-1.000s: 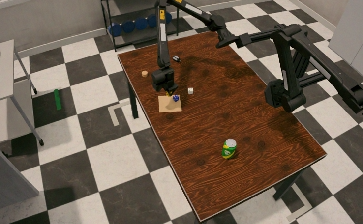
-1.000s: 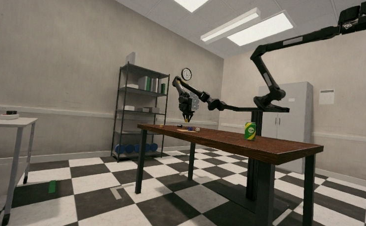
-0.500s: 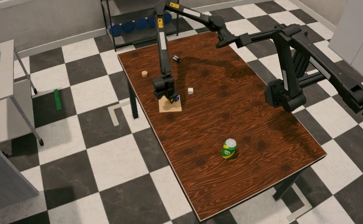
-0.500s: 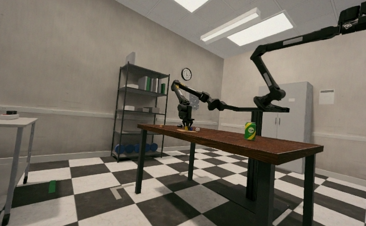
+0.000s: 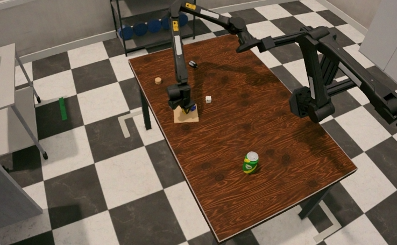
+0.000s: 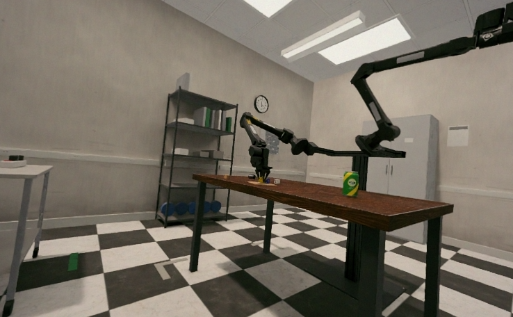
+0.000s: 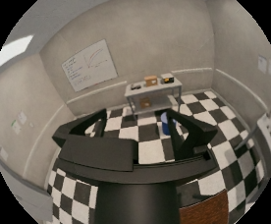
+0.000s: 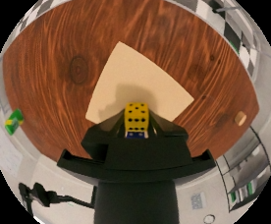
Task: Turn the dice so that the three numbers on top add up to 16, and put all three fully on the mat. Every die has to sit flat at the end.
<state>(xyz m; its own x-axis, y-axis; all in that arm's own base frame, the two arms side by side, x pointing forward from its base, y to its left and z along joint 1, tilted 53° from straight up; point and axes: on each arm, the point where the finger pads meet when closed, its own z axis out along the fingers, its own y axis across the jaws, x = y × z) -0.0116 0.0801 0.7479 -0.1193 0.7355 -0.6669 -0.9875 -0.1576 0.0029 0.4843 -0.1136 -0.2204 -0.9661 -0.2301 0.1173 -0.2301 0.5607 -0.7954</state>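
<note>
Now: right hand right at the yellow die. From my right hand the other things lie so: tan mat (2 cm below); then blue die (5 cm behind, 1 cm to the right); then white die (17 cm behind, 3 cm to the right).
</note>
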